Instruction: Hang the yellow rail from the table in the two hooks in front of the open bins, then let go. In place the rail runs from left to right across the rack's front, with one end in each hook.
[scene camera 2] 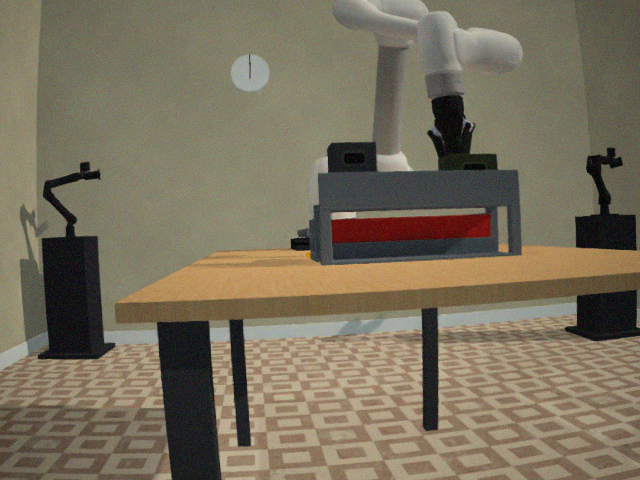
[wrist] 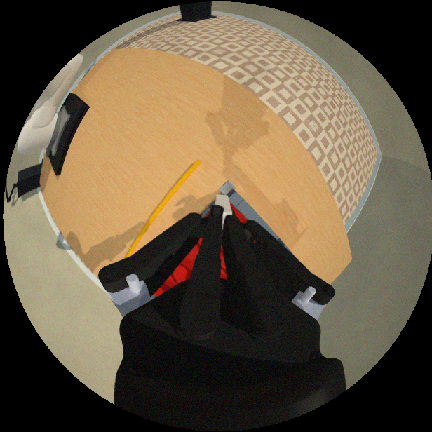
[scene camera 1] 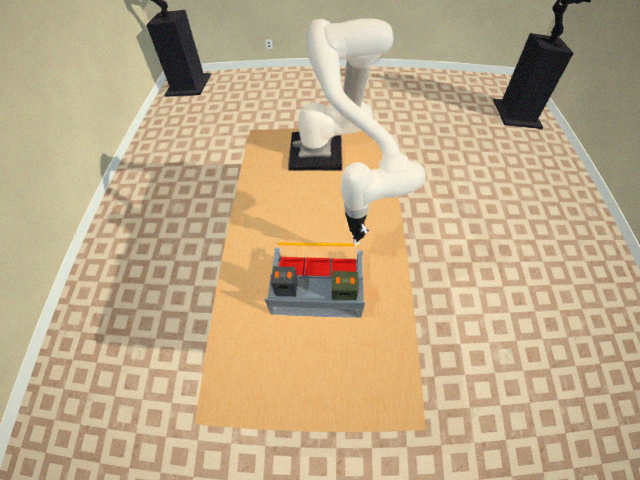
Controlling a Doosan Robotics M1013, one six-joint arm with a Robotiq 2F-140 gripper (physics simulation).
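Places are measured from the arm's base along level axes (x ahead, y left, z up), in metres.
Where they show: gripper, fingertip midpoint: (scene camera 1: 356, 243); arm's base, link origin: (scene camera 1: 315, 146).
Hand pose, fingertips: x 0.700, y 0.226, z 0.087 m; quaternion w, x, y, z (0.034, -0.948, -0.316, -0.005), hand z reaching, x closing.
Note:
Each offset is from my fingertips to the top centre of the thing. "pt": to the spot under its first point. Level surfaces: height alone.
The yellow rail @[0.170 m right, 0.066 m back, 0.118 m down] (scene camera 1: 316, 243) (wrist: 174, 189) lies on the table @[0.129 m down] (scene camera 1: 310, 372) along the rack's open front, apart from the rack; a bit of its end @[pt 0.353 m right, 0.055 m back, 0.124 m down] (scene camera 2: 308, 255) shows in scene camera 2. The grey rack (scene camera 1: 315, 308) (scene camera 2: 418, 191) holds red bins @[0.160 m right, 0.111 m ahead, 0.047 m down] (scene camera 1: 317, 266) (scene camera 2: 410, 229). Its left front post @[pt 0.338 m right, 0.039 m ahead, 0.045 m down] (scene camera 1: 277, 253) and right front post @[pt 0.016 m left, 0.026 m ahead, 0.043 m down] (scene camera 1: 359, 254) stand at the hook places; the hook shapes are too small to tell. My gripper (scene camera 1: 356, 241) (wrist: 220, 203) is shut and empty, above the rail's right end and near the right post. In scene camera 2 its tips are hidden.
A dark grey box @[0.276 m right, 0.209 m ahead, 0.096 m up] (scene camera 1: 284, 284) (scene camera 2: 351, 157) and a green box @[0.045 m right, 0.208 m ahead, 0.071 m up] (scene camera 1: 344, 289) (scene camera 2: 467, 161) stand on the rack's top, left and right. The arm's black base plate (scene camera 1: 315, 164) is at the table's far end. Black pedestals (scene camera 1: 178, 54) (scene camera 1: 535, 80) stand on the floor beyond the table.

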